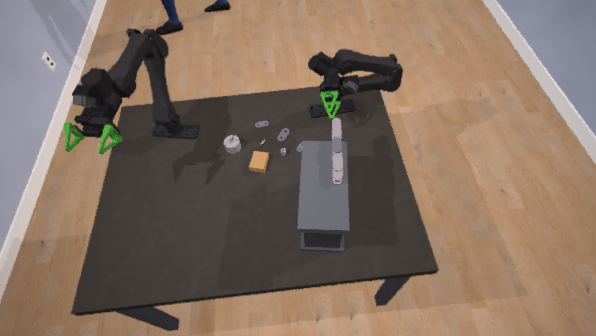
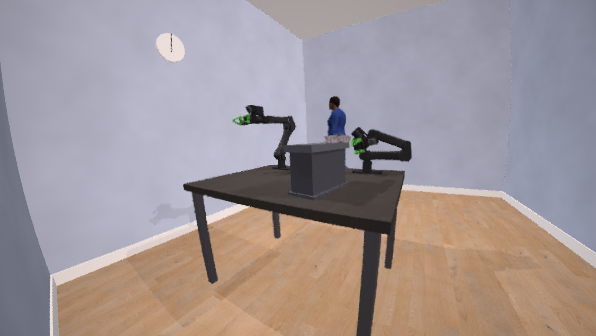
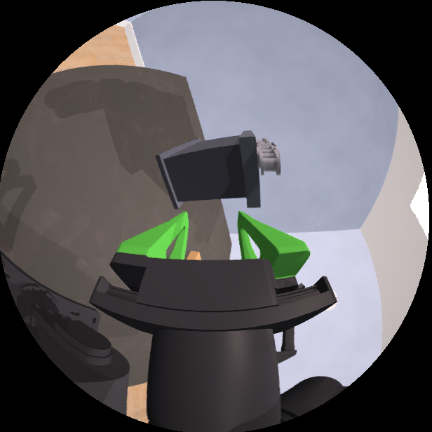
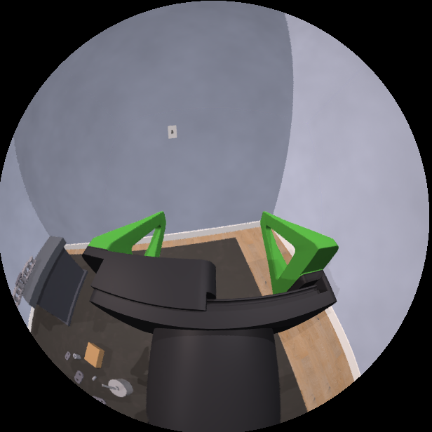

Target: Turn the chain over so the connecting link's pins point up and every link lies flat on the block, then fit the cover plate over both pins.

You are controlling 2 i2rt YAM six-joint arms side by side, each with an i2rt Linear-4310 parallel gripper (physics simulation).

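Frame: origin at the left arm's base, x ahead, y left, z up, level; metres.
Seen in the pictures: left gripper, fingertip midpoint: (image 1: 330, 115) (image 2: 353, 149); right gripper, fingertip midpoint: (image 1: 83, 152) (image 2: 235, 119); left arm's base, origin of the base link: (image 2: 367, 172); right arm's base, origin of the base link: (image 1: 176, 131) (image 2: 281, 168).
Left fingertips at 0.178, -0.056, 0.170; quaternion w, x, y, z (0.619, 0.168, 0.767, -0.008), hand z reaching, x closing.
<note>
Pixels of each thing's middle, then the offset from my left fingertips to it, as dx, dy, dz. Level surfaces: height alone.
- pale grey chain, body centre: (image 1: 337, 165) (image 2: 332, 139) +0.266, -0.043, +0.068
- dark grey block, body centre: (image 1: 323, 197) (image 2: 320, 166) +0.306, -0.094, -0.060
- orange block, body centre: (image 1: 259, 161) +0.048, -0.299, -0.155
- pale round piece with a stem, body centre: (image 1: 231, 140) -0.057, -0.398, -0.124
- small roller, body centre: (image 1: 283, 151) +0.018, -0.196, -0.158
- tiny pin, body centre: (image 1: 262, 142) -0.053, -0.274, -0.165
- table, its level: dz -0.170
The pale grey chain (image 1: 337, 161) (image 2: 338, 139) (image 3: 270, 157) (image 4: 22, 282) lies in a line on top of the dark grey block (image 1: 320, 200) (image 2: 302, 172) (image 3: 210, 172) (image 4: 42, 272), and its far end reaches past the block's edge. Its pins' direction cannot be made out. Small two-hole plates (image 1: 261, 124) (image 4: 78, 377) lie on the table; I cannot tell which is the cover plate. My left gripper (image 1: 332, 115) (image 2: 353, 148) (image 3: 212, 216) is partly open and empty, near the chain's far end and apart from it. My right gripper (image 1: 84, 151) (image 2: 234, 120) (image 4: 212, 216) is wide open and empty, high at the table's left.
An orange block (image 1: 259, 161) (image 3: 194, 255) (image 4: 94, 354), a pale round piece with a stem (image 1: 232, 144) (image 4: 120, 387), a small roller (image 1: 283, 151) (image 4: 76, 356) and a tiny pin (image 1: 262, 142) lie left of the tall block. A person (image 2: 337, 121) stands behind the table (image 1: 165, 250) (image 2: 240, 192).
</note>
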